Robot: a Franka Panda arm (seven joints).
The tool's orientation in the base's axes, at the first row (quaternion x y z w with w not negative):
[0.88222, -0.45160, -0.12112, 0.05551]
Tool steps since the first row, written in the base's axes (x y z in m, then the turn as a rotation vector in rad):
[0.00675, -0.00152, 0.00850, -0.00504, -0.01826, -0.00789]
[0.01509, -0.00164, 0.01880, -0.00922, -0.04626, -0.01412]
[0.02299, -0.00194, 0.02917, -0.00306, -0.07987, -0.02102]
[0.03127, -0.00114, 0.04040, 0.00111, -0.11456, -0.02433]
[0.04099, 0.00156, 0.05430, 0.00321, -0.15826, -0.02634]
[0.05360, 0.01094, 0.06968, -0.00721, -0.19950, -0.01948]
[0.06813, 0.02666, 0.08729, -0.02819, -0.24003, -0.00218]
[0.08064, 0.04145, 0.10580, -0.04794, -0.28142, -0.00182]
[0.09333, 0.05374, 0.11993, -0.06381, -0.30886, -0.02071]
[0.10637, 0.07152, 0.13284, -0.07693, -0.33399, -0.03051]
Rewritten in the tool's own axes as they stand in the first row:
[0.00364, -0.00263, -0.01000, 0.01325, 0.01301, 0.00873]
[0.00675, -0.00696, -0.02213, 0.03460, 0.03140, 0.01552]
[0.00974, -0.01082, -0.03422, 0.06643, 0.04484, 0.02017]
[0.01191, -0.01545, -0.04723, 0.09743, 0.06121, 0.02186]
[0.01292, -0.02177, -0.06317, 0.13435, 0.08476, 0.02275]
[0.00990, -0.03395, -0.08122, 0.16078, 0.11851, 0.01841]
[0.00246, -0.05089, -0.10186, 0.17898, 0.16228, 0.00679]
[-0.00551, -0.06552, -0.12285, 0.20134, 0.20208, 0.01118]
[-0.01064, -0.07973, -0.13968, 0.21773, 0.22667, 0.03327]
[-0.01982, -0.09769, -0.15537, 0.23232, 0.24964, 0.04590]

